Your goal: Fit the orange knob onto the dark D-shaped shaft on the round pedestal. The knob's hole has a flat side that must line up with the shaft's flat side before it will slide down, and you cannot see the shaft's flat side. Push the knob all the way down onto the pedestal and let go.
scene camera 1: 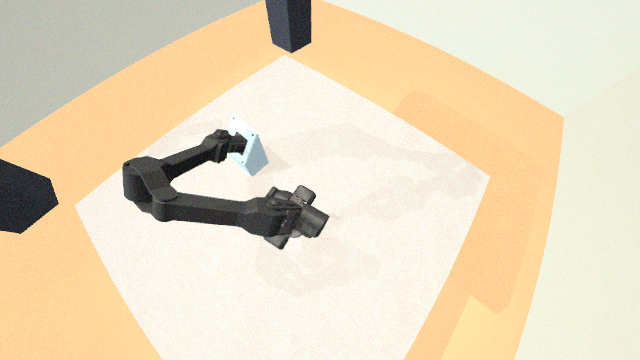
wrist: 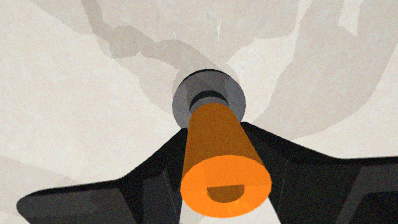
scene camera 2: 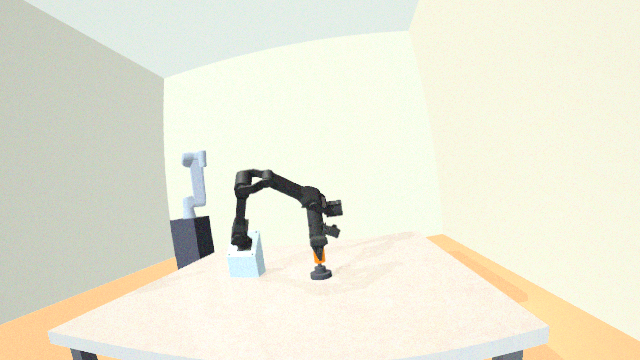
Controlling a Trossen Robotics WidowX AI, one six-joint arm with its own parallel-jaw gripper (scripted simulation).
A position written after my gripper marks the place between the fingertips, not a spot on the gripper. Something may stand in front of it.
Note:
My gripper [scene camera 2: 320, 259] carries an orange knob [wrist: 222, 170]. I also see a pedestal with shaft [wrist: 205, 86].
My gripper is seen too in the wrist view [wrist: 213, 130].

